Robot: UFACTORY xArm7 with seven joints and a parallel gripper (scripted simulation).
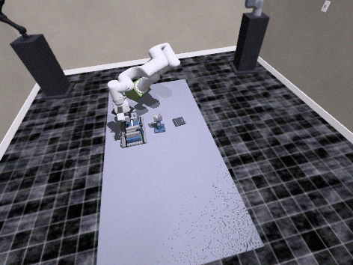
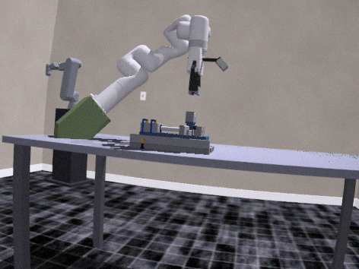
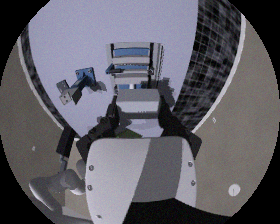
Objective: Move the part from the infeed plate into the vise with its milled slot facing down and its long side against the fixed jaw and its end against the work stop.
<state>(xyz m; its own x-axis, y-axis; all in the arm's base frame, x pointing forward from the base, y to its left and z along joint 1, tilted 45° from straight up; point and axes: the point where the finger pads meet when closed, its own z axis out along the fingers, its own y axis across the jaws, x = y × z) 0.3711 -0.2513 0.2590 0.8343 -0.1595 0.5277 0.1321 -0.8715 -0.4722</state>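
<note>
Now: the blue vise bed 7 cm behind my hand, 1 cm to the left of it and 20 cm below it. From my hand the other things lie so: part 2 cm below; then air cylinder 16 cm behind, 1 cm to the right, 17 cm below.
</note>
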